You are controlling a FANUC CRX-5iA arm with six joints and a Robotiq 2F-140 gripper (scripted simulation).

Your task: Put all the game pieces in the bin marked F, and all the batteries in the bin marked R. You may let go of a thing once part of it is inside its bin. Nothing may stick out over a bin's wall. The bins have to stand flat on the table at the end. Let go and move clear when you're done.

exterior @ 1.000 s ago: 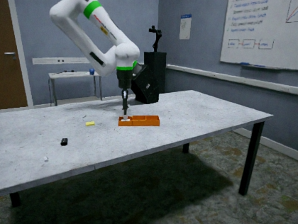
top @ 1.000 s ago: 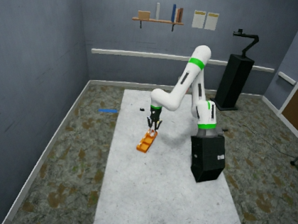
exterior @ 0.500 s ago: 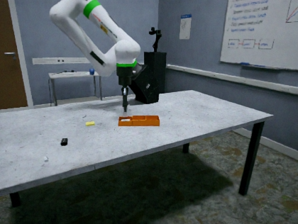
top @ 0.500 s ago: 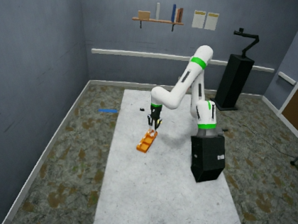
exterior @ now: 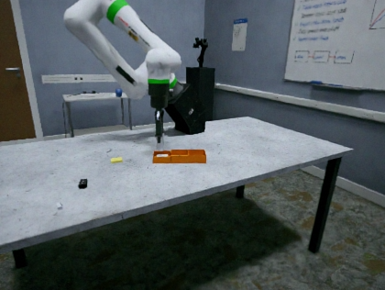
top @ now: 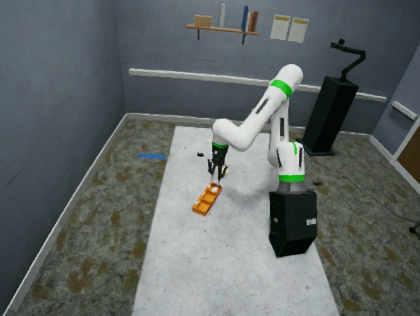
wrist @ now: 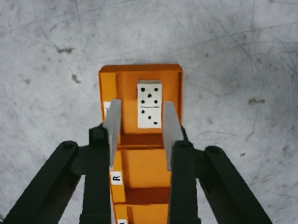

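The black battery is 370 mm to the right of my hand, 90 mm below it and 30 mm ahead of it. Round my hand: orange bin block: 80 mm to the left, 80 mm below, 50 mm ahead; white domino: 80 mm below, 10 mm to the left; yellow flat piece: 170 mm to the right, 110 mm behind, 90 mm below.
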